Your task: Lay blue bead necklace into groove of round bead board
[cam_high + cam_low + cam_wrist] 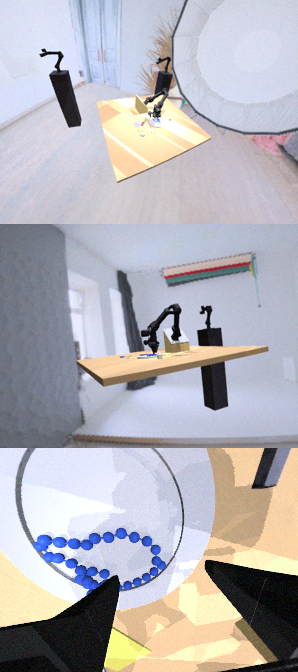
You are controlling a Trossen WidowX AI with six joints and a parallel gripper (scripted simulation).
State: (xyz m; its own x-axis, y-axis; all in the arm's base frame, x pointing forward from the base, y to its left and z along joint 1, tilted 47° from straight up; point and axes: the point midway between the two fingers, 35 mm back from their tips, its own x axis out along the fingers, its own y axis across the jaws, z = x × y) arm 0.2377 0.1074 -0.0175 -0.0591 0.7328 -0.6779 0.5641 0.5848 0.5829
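The round bead board lies 60 mm ahead of my gripper tip, 10 mm to the left of it and 10 mm below it. Also, from my gripper tip: yellow flat piece: 70 mm behind, 170 mm to the left, 20 mm below; then red-and-grey object: 40 mm ahead, 170 mm to the right, 20 mm below; then white cylinder: 60 mm ahead, 250 mm to the left.
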